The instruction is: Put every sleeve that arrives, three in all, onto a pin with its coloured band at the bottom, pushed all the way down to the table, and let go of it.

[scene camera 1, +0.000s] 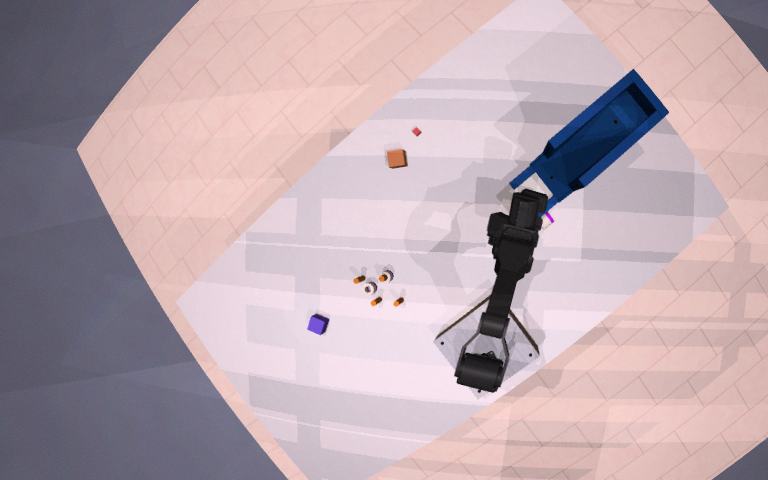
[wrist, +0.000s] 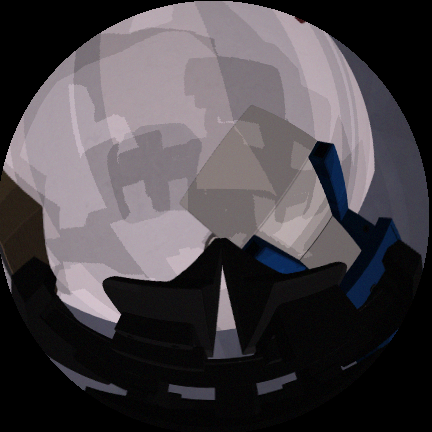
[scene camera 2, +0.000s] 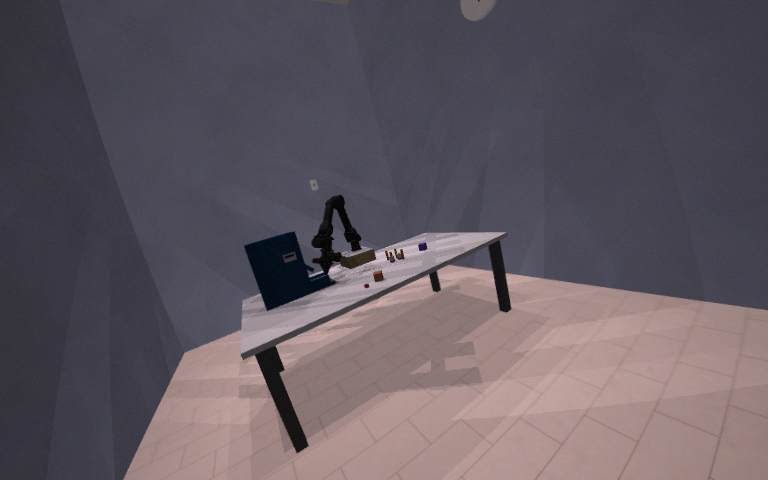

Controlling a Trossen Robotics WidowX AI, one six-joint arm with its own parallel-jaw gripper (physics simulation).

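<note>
My gripper (scene camera 2: 326,271) (wrist: 220,243) is shut with nothing between its fingers, low beside the chute mouth. A pale sleeve (scene camera 1: 546,224) with a purple band lies on its side by the chute's near prong; in the wrist view, a small part of what looks like its rim (wrist: 210,241) shows behind the fingertips, the rest hidden. One sleeve (scene camera 1: 388,275) stands low around an orange-tipped pin (scene camera 1: 383,277). Another upright sleeve (scene camera 1: 369,289), its dark band low, stands among the pins; no orange tip shows in it. Three other pins (scene camera 1: 359,279) (scene camera 1: 376,301) (scene camera 1: 398,301) are bare.
The blue chute (scene camera 1: 591,107) (scene camera 2: 274,271) (wrist: 370,270) has two prongs around a pale ramp (wrist: 235,170). An orange block (scene camera 1: 397,158) (scene camera 2: 378,276), a small red cube (scene camera 1: 416,131) (scene camera 2: 366,285) and a purple block (scene camera 1: 317,324) (scene camera 2: 422,246) sit on the table. The brown-sided arm base (scene camera 2: 358,259) (wrist: 20,225) is nearby.
</note>
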